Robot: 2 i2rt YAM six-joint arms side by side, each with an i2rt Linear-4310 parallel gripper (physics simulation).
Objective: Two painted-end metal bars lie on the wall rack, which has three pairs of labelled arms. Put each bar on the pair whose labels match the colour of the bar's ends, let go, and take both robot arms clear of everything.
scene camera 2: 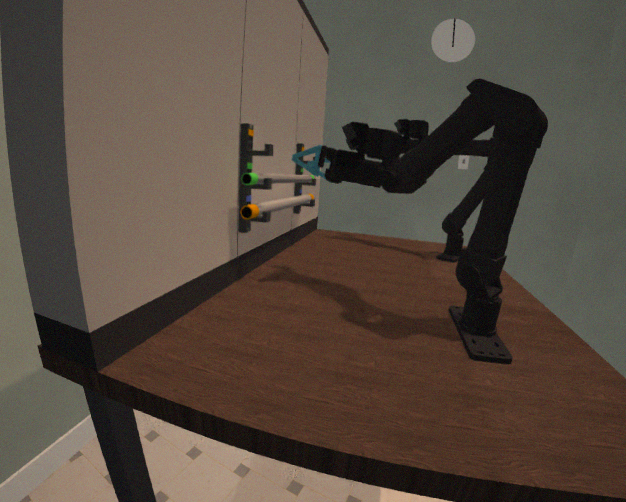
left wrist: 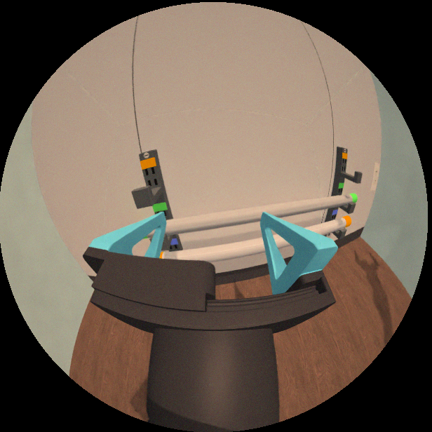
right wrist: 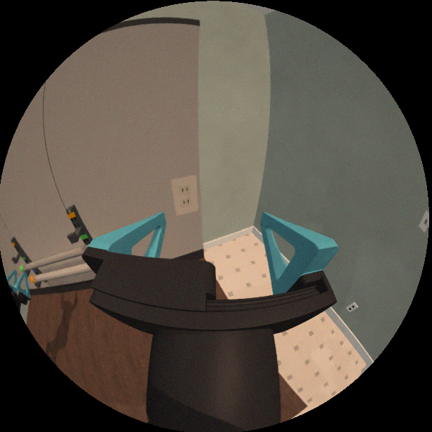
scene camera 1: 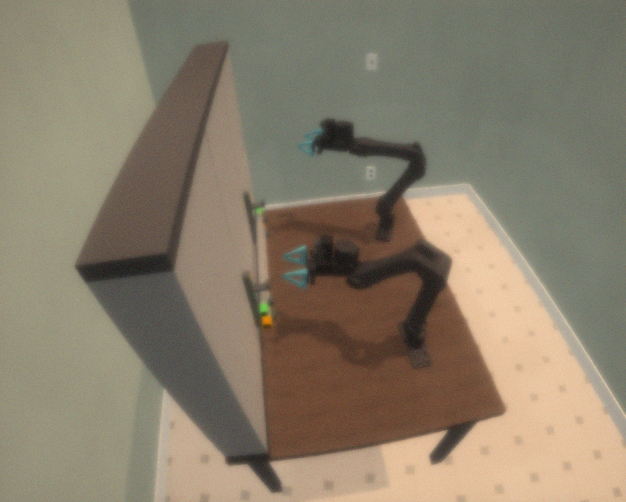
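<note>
A green-ended bar [scene camera 1: 259,220] is visible; the left wrist view also shows the green-ended bar [left wrist: 226,218]. An orange-ended bar [scene camera 2: 251,211] is visible, and the left wrist view also shows the orange-ended bar [left wrist: 213,253]. A tall wall panel [scene camera 2: 127,143] is visible. My left gripper [scene camera 2: 300,161] is visible; the left wrist view also shows my left gripper [left wrist: 212,217], and scene camera 1 shows my left gripper [scene camera 1: 282,266]. My right gripper [right wrist: 212,217] is visible.
</note>
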